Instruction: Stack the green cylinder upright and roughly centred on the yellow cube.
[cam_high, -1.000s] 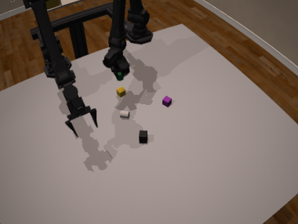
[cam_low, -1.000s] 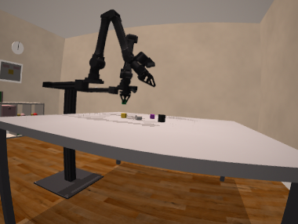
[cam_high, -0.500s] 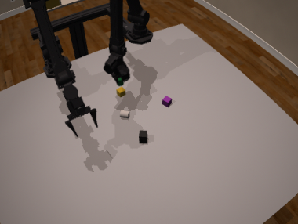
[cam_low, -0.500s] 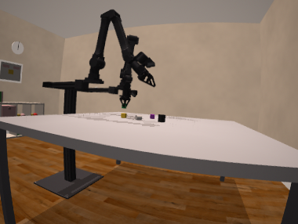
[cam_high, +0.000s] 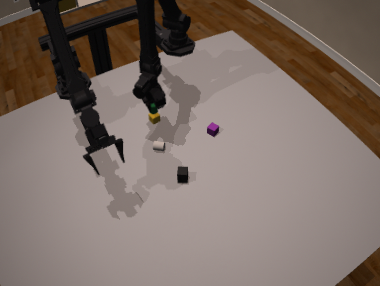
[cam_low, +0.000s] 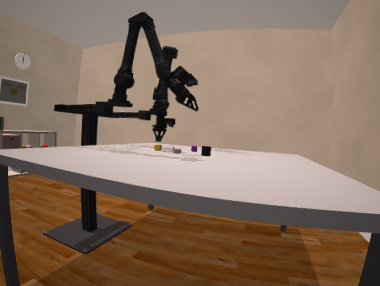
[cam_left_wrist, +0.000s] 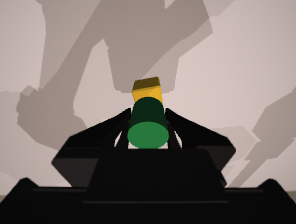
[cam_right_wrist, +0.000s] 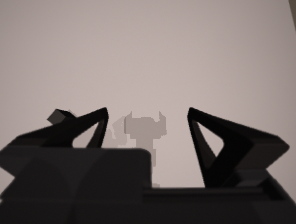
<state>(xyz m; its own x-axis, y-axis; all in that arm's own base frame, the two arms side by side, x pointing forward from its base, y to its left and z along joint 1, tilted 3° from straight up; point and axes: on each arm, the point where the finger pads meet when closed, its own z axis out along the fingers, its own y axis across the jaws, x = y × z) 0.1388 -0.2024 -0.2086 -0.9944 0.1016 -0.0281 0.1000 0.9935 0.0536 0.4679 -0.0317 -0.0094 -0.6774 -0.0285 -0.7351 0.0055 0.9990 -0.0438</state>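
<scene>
My left hand is 10 mm past the yellow cube and 60 mm above it. Also, from my left hand: green cylinder: 10 mm behind; purple cube: 200 mm ahead, 190 mm to the left, 60 mm below; white cylinder: 160 mm ahead, 60 mm to the right, 60 mm below.
</scene>
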